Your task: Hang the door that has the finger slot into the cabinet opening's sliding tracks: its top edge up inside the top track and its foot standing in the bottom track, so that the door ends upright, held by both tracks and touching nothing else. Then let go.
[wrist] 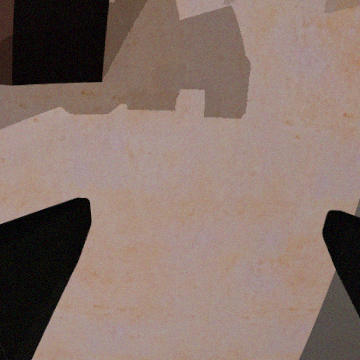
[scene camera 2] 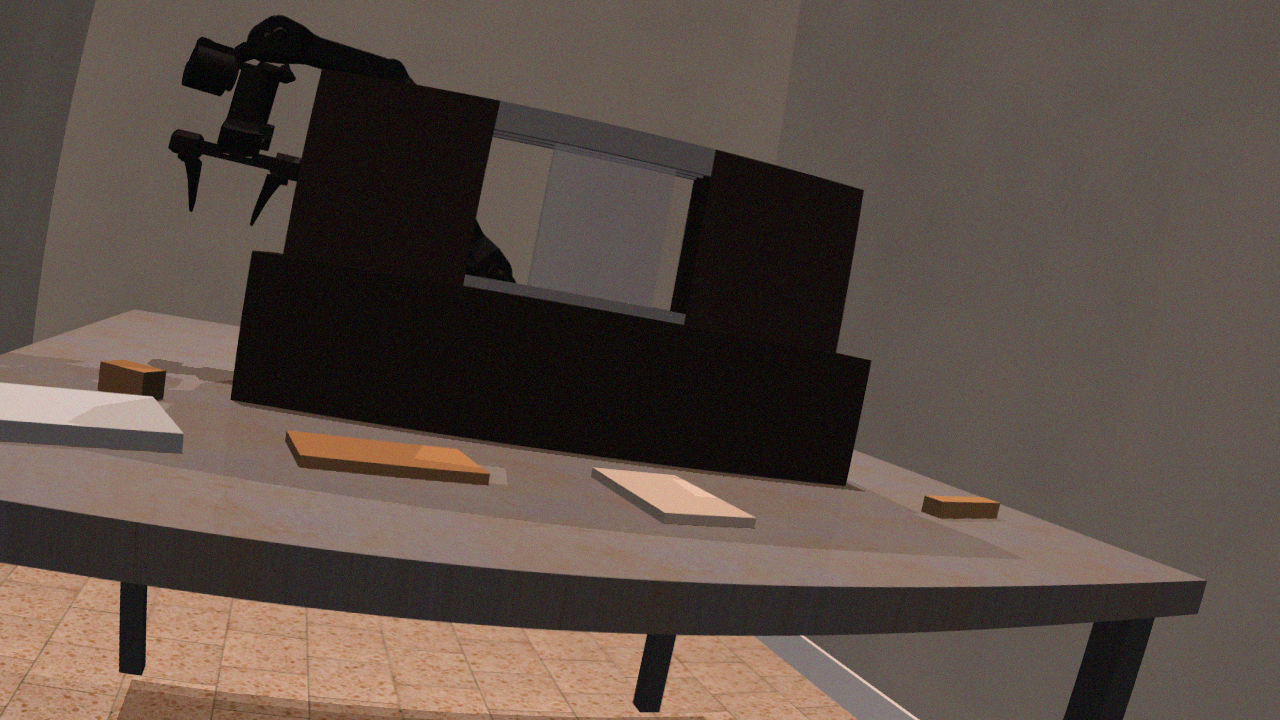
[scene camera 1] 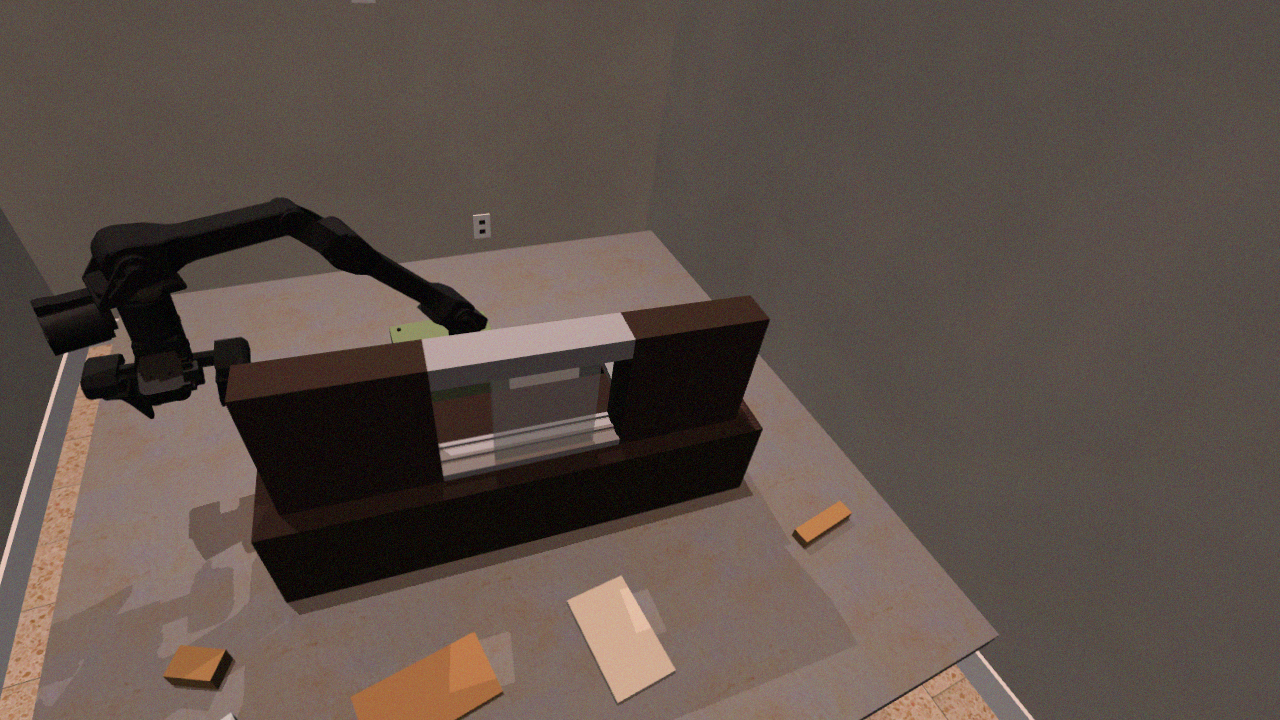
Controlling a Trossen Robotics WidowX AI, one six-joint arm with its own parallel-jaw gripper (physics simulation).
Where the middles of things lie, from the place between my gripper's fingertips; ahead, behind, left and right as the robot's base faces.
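From my hand: cream panel [scene camera 1: 630,657], 19 cm below, 43 cm ahead, 52 cm to the left; grey top track [scene camera 1: 459,360], 17 cm above, 17 cm ahead, 46 cm to the left; grey bottom track [scene camera 1: 467,457], 4 cm below, 17 cm ahead, 46 cm to the left.
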